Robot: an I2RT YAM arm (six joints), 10 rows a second.
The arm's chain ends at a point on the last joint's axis. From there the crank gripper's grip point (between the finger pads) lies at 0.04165 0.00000 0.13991 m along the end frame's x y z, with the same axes.
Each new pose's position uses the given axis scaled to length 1; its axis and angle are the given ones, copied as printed.
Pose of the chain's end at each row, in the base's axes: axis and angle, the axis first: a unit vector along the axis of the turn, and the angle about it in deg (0 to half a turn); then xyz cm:
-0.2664 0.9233 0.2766 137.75 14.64 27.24 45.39
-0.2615 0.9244 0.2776 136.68 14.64 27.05 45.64
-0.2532 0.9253 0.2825 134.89 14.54 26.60 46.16
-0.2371 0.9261 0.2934 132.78 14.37 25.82 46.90
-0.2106 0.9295 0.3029 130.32 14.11 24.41 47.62
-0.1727 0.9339 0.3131 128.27 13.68 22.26 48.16
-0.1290 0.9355 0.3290 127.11 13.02 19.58 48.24
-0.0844 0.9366 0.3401 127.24 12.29 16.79 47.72
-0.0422 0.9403 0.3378 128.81 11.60 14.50 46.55
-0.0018 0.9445 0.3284 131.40 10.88 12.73 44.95
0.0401 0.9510 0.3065 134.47 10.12 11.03 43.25
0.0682 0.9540 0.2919 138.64 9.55 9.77 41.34
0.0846 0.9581 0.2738 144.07 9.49 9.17 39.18
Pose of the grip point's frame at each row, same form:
-0.2664 0.9233 0.2766 137.75 18.96 34.96 33.78
-0.2615 0.9244 0.2776 136.68 19.22 34.82 34.16
-0.2532 0.9253 0.2825 134.89 19.52 34.52 34.95
-0.2371 0.9261 0.2934 132.78 19.81 34.00 36.10
-0.2106 0.9295 0.3029 130.32 20.16 32.76 37.29
-0.1727 0.9339 0.3131 128.27 20.33 30.72 38.30
-0.1290 0.9355 0.3290 127.11 20.10 28.21 38.84
-0.0844 0.9366 0.3401 127.24 19.60 25.48 38.55
-0.0422 0.9403 0.3378 128.81 18.93 23.02 37.23
-0.0018 0.9445 0.3284 131.40 18.02 20.97 35.25
0.0401 0.9510 0.3065 134.47 17.00 18.75 32.94
0.0682 0.9540 0.2919 138.64 15.77 17.24 30.45
0.0846 0.9581 0.2738 144.07 14.62 16.40 27.58

